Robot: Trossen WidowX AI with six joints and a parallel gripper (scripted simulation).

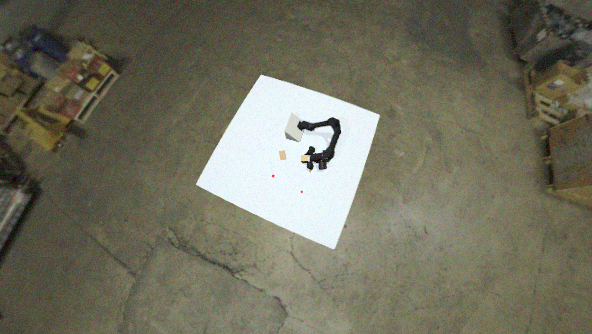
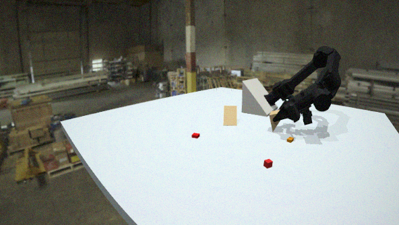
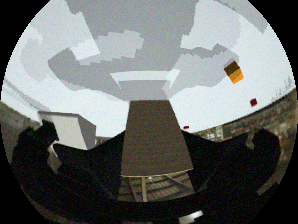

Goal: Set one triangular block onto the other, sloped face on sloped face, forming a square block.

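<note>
Right now the tan triangular block is 10 mm above my gripper tip. The rest, counted from my gripper tip: orange cube (60 mm ahead, 90 mm to the left, 40 mm below).
</note>
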